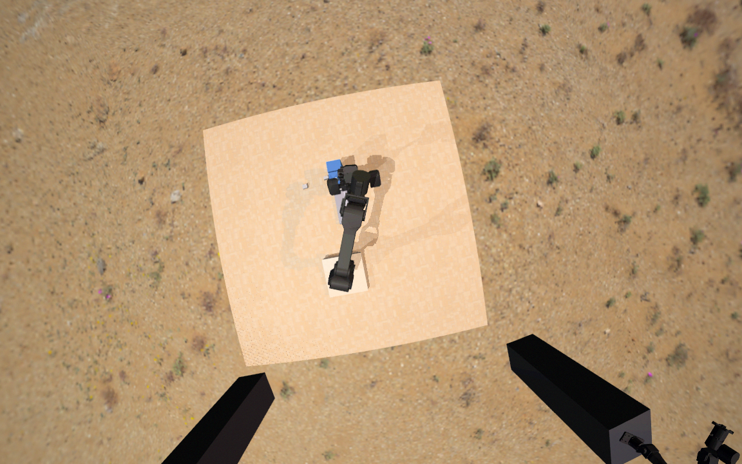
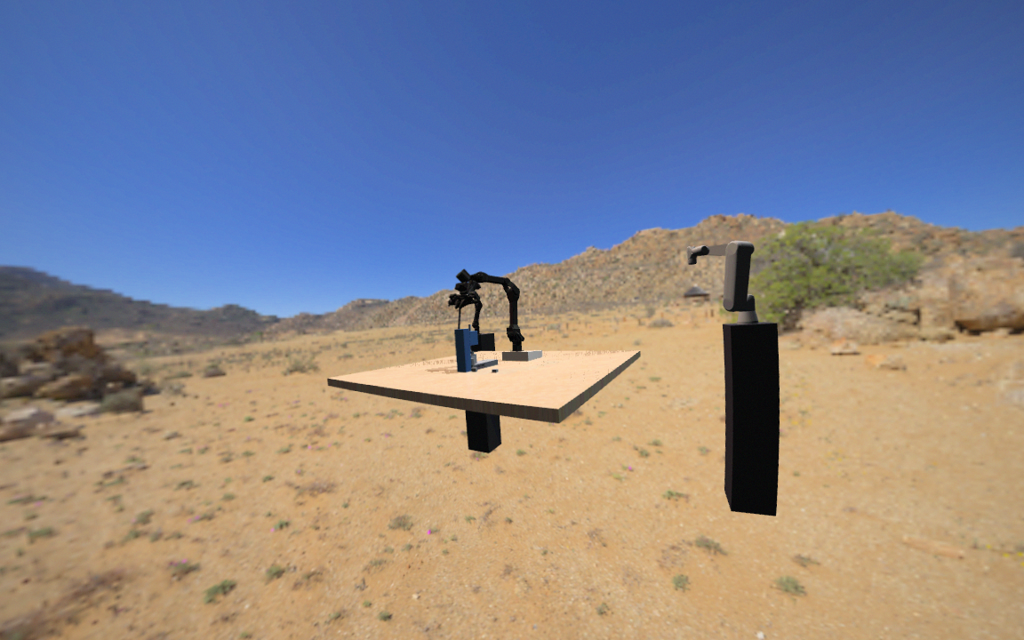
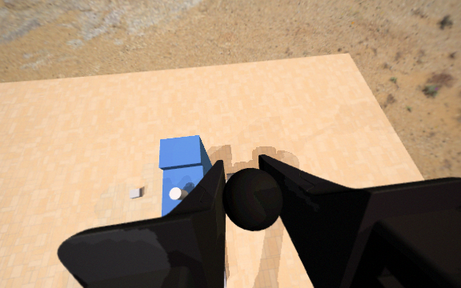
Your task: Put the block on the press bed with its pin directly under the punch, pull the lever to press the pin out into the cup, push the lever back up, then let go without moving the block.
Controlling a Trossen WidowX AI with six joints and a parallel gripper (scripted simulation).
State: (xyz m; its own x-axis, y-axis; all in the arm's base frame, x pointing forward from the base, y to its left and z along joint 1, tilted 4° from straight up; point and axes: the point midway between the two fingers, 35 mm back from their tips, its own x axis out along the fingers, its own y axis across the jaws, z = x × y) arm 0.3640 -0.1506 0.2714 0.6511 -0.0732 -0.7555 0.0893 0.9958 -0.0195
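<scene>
The lever lies 6 cm below my gripper tip, 1 cm to the left of it and 1 cm behind it. Also, from my gripper tip: punch ram: 17 cm below, 8 cm to the left.
</scene>
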